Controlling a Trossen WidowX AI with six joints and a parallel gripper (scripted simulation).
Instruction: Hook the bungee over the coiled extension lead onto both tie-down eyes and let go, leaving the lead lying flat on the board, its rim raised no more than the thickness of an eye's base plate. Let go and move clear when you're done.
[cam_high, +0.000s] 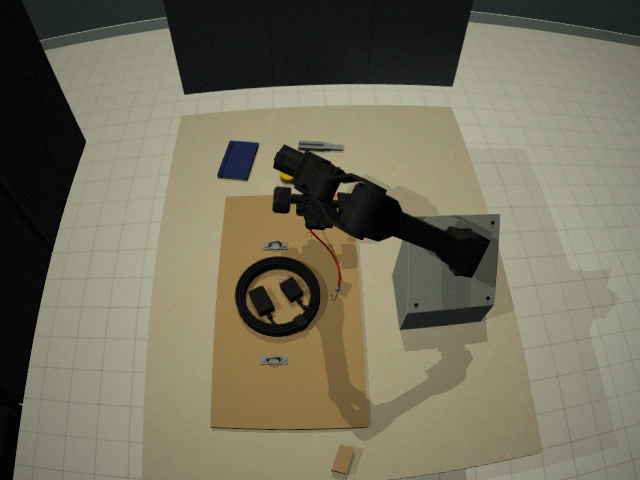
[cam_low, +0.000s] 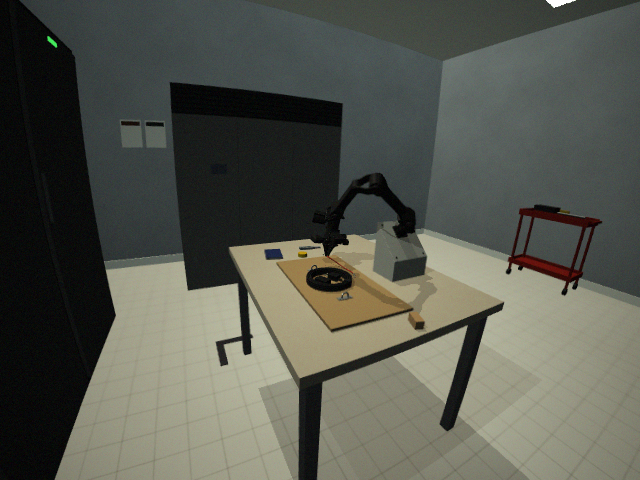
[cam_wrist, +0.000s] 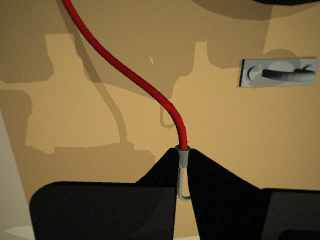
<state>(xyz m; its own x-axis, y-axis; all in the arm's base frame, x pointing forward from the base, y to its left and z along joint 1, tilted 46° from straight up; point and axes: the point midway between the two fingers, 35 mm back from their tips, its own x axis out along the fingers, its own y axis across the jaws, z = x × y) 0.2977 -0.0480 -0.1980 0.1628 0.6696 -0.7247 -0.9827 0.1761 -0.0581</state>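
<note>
My gripper is now 9 cm short of the extension lead coil, 18 cm to the right of it and 6 cm above it. Round my hand: grey tool: 6 cm behind, 30 cm to the right, 9 cm below; then board: 7 cm ahead, 18 cm to the left, 9 cm below; then yellow disc: 5 cm ahead, 20 cm to the right, 8 cm below.
</note>
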